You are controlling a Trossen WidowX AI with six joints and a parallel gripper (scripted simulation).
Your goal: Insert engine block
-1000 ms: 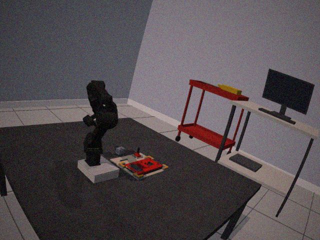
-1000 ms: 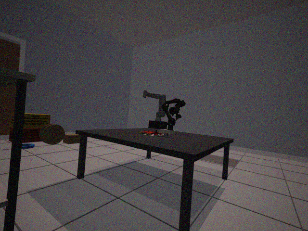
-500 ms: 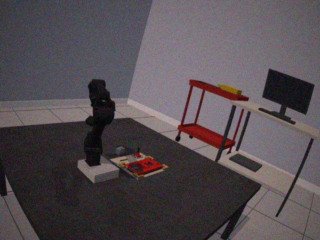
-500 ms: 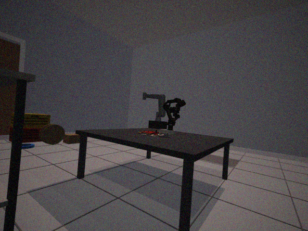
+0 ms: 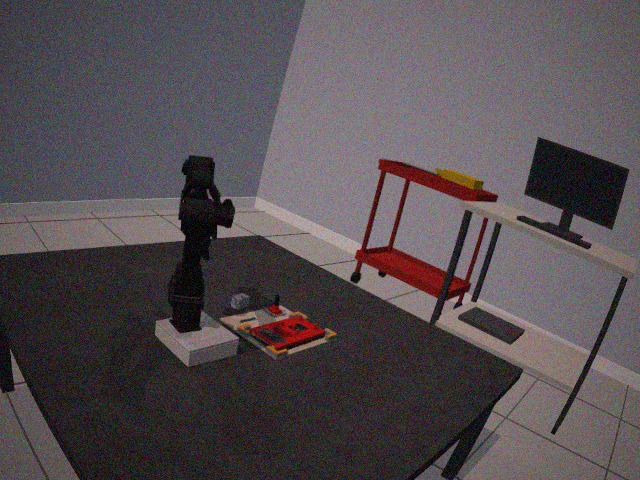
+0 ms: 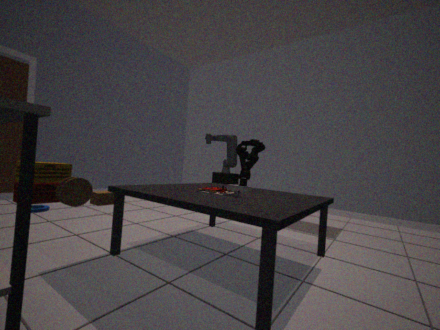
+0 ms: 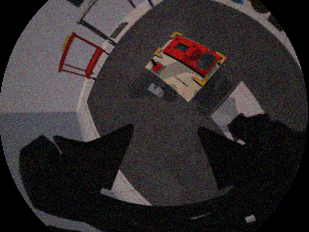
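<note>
Right now my gripper tip is 130 mm short of the grey engine block and 170 mm above it.
</note>
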